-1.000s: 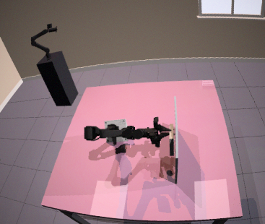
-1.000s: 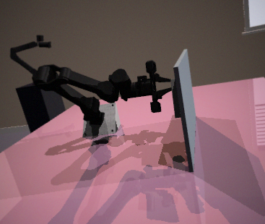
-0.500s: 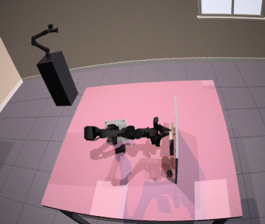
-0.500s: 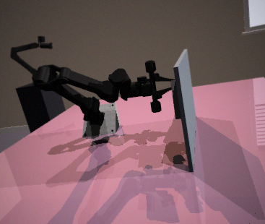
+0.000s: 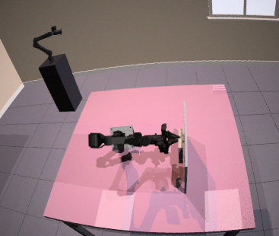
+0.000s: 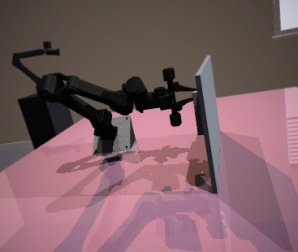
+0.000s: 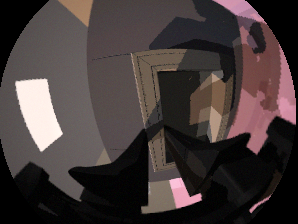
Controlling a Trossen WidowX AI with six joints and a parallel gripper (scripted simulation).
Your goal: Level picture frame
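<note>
Right now the picture frame is 10 mm ahead of my gripper tip, 10 mm to the right of it and 50 mm below it. From my gripper tip the other things lie so: thin wall panel 30 mm ahead, 20 mm to the right, 60 mm below.
</note>
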